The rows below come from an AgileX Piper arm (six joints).
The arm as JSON. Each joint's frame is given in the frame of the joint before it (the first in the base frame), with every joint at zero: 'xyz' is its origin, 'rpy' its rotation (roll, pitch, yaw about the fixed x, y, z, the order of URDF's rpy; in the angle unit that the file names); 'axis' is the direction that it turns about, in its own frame. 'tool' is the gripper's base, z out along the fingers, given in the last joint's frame.
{
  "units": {
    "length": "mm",
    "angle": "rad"
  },
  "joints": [
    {
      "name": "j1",
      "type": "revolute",
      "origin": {
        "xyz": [
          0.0,
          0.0,
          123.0
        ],
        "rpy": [
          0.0,
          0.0,
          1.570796
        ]
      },
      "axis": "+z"
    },
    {
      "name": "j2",
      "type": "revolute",
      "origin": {
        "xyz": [
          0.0,
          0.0,
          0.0
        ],
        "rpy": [
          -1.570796,
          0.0,
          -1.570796
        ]
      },
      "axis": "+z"
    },
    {
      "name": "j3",
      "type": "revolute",
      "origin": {
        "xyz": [
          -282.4,
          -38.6,
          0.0
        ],
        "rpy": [
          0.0,
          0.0,
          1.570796
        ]
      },
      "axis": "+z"
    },
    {
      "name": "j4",
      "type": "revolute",
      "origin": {
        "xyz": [
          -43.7,
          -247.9,
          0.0
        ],
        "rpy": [
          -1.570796,
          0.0,
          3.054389
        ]
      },
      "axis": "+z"
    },
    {
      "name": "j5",
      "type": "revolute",
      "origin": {
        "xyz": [
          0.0,
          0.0,
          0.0
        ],
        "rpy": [
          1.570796,
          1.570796,
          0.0
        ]
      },
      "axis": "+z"
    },
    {
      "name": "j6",
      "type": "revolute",
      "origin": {
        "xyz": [
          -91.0,
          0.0,
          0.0
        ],
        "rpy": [
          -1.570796,
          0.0,
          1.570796
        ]
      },
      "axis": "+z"
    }
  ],
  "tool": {
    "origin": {
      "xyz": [
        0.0,
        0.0,
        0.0
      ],
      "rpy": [
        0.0,
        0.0,
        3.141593
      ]
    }
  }
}
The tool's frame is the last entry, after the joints.
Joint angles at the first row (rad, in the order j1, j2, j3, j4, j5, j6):
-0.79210 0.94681 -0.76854 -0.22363 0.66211 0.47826
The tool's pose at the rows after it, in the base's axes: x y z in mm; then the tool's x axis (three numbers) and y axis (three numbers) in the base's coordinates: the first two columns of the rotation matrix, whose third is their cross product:
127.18, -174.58, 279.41, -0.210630, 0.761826, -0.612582, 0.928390, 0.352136, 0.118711
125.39, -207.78, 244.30, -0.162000, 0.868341, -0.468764, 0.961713, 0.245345, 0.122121
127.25, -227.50, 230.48, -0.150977, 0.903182, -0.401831, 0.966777, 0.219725, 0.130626
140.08, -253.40, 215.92, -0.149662, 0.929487, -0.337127, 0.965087, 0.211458, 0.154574
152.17, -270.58, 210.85, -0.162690, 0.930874, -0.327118, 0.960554, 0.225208, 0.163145
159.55, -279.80, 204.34, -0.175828, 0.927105, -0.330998, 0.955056, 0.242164, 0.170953
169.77, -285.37, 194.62, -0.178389, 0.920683, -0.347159, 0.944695, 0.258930, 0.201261
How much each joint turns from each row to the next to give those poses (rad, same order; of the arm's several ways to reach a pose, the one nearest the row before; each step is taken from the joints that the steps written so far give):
-0.10768 0.17354 -0.00358 0.06016 -0.01360 -0.03211
-0.11273 0.17565 -0.02023 0.09604 0.00276 -0.06374
-0.04830 0.10054 -0.04333 0.06744 0.00963 -0.06814
-0.01989 0.13621 -0.08690 0.07619 0.01122 -0.06314
0.00399 0.07936 -0.07156 0.02363 0.00108 -0.02586
0.00348 0.04715 -0.02910 0.02129 -0.02266 -0.02890
0.01235 0.04272 -0.00755 0.05469 -0.05837 -0.04315

